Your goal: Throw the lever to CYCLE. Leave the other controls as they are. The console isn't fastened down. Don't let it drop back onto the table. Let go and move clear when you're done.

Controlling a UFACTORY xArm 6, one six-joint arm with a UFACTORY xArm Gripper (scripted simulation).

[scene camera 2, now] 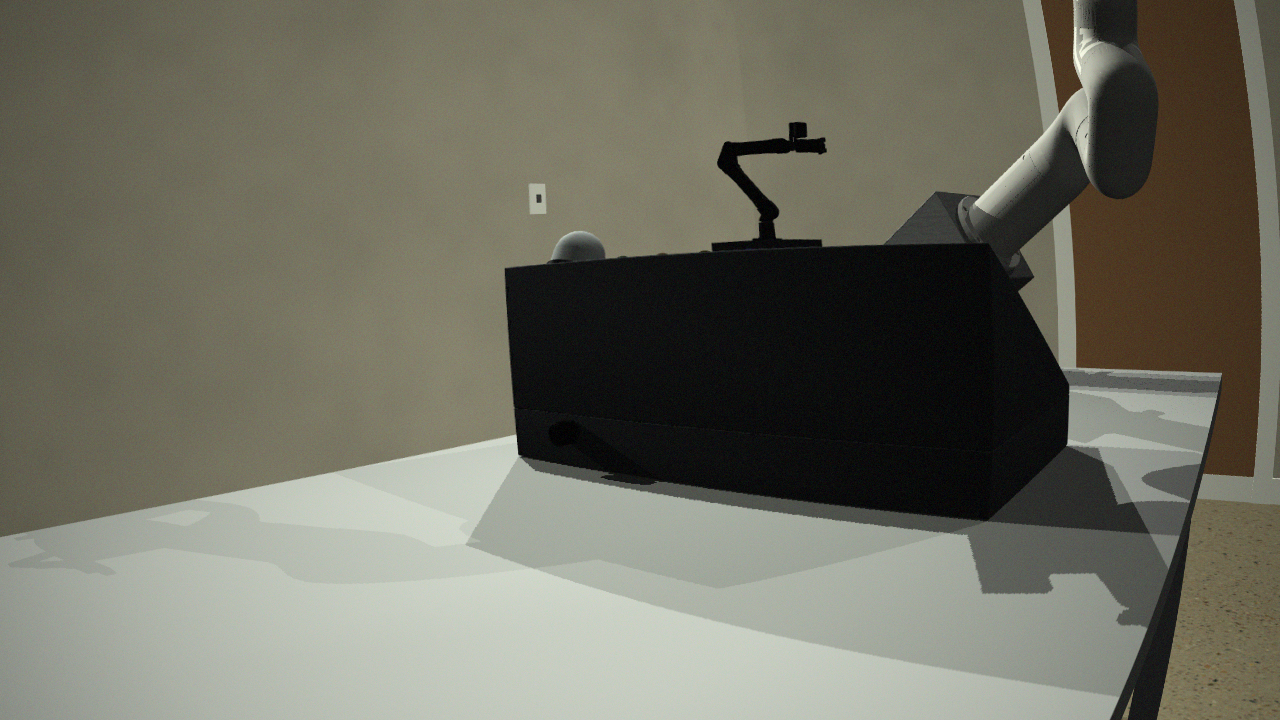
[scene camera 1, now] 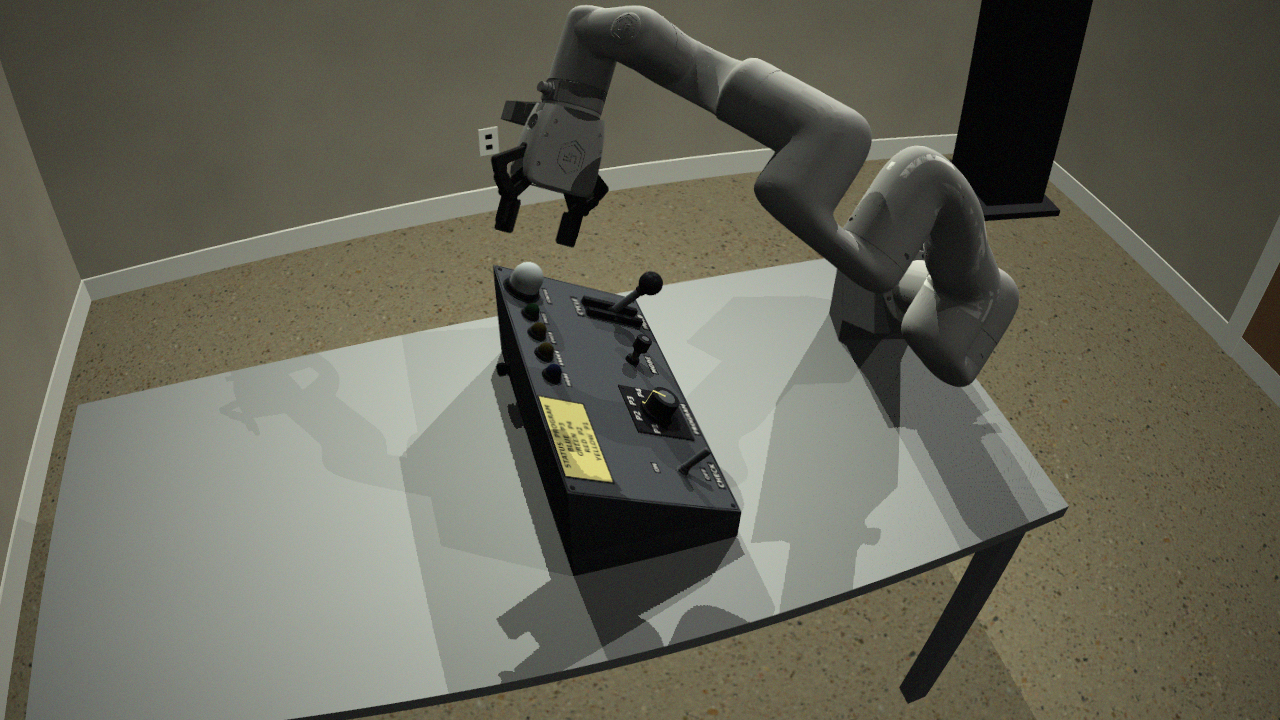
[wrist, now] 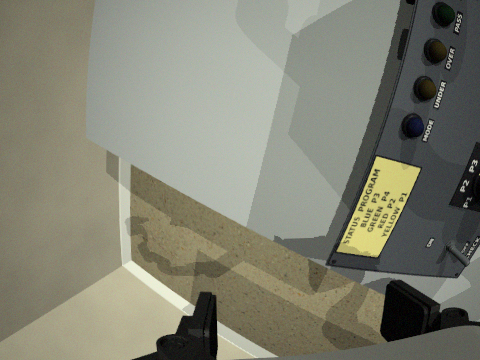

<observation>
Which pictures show the dark console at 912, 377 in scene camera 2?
Scene camera 2, scene camera 1 and the wrist view: all of them.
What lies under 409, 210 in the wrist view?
A dark console.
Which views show my gripper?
Scene camera 1 and the wrist view only.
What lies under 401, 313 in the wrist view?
My gripper.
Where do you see a dark console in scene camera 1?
619, 493
</observation>
